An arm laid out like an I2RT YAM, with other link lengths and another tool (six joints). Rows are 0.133 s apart.
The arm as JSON. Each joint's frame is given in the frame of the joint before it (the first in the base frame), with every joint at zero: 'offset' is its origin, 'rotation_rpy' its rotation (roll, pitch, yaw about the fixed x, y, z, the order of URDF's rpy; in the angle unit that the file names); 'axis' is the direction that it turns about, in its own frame. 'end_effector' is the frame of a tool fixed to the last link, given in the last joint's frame.
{
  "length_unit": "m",
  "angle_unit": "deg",
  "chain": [
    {
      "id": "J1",
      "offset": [
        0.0,
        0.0,
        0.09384
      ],
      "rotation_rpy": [
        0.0,
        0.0,
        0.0
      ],
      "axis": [
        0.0,
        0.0,
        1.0
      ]
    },
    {
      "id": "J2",
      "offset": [
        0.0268,
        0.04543,
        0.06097
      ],
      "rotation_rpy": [
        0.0,
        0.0,
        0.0
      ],
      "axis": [
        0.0,
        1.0,
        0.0
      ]
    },
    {
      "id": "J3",
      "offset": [
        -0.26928,
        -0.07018,
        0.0
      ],
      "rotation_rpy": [
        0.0,
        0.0,
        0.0
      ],
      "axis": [
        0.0,
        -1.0,
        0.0
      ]
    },
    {
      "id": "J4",
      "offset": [
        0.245,
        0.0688,
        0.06
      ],
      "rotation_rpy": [
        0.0,
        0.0,
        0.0
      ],
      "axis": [
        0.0,
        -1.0,
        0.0
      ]
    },
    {
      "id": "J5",
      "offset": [
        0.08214,
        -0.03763,
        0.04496
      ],
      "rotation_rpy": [
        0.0,
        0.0,
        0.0
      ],
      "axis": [
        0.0,
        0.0,
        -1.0
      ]
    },
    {
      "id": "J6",
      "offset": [
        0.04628,
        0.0,
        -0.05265
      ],
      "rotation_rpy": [
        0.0,
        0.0,
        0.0
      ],
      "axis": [
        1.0,
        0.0,
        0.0
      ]
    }
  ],
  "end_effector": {
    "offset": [
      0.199,
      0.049,
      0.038
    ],
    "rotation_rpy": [
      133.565,
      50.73,
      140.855
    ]
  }
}
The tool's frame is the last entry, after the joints.
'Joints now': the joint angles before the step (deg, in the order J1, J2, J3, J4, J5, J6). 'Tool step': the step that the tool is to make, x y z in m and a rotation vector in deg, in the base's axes. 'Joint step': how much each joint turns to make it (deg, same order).
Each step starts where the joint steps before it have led.
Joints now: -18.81 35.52 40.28 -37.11 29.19 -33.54
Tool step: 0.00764 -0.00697 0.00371 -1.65 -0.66 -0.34
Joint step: 0.01 1.16 -0.86 3.73 1.01 -1.11
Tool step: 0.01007 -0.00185 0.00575 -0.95 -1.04 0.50
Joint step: 0.36 1.31 -0.23 3.15 0.16 -0.65
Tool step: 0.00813 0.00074 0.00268 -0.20 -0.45 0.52
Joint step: 0.62 1.44 0.25 1.68 0.11 0.00
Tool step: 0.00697 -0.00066 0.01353 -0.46 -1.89 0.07
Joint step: 0.41 0.70 1.10 1.38 0.24 0.32
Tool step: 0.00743 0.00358 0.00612 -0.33 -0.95 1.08
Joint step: 0.65 0.58 0.29 1.43 -0.37 -0.26
